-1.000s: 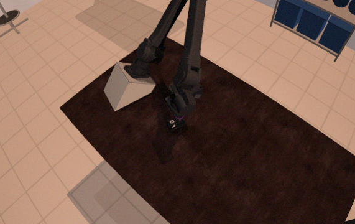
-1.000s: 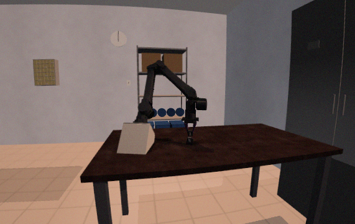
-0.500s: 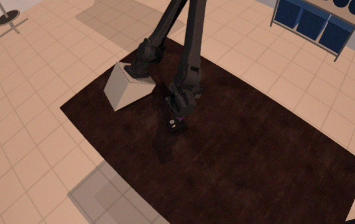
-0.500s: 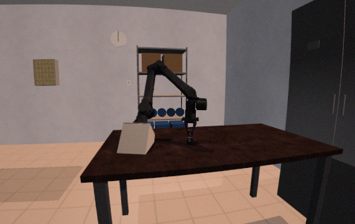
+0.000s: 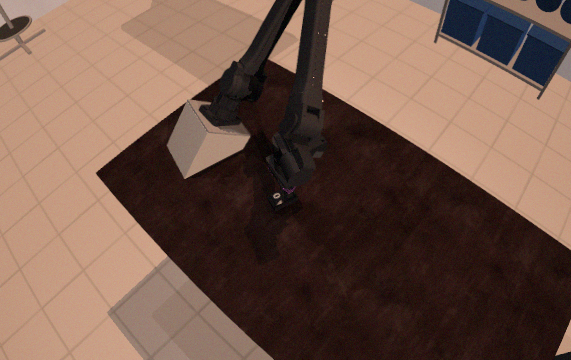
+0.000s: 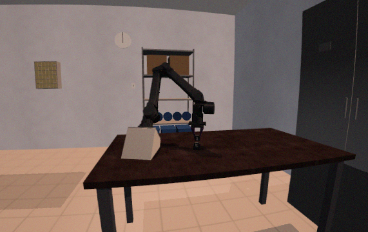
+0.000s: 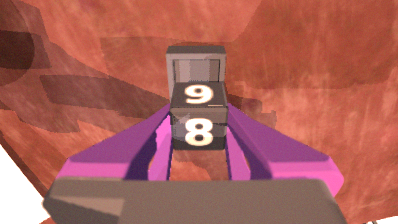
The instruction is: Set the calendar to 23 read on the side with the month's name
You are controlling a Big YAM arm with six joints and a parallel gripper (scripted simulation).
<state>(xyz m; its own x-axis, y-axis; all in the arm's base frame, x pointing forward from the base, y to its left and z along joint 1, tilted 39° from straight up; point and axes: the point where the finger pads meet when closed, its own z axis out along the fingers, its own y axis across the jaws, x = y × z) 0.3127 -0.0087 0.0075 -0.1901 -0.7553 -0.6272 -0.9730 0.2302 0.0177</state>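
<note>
My hand is 10 mm past the dark tray, 10 mm to the left of it and 50 mm above it.
</note>
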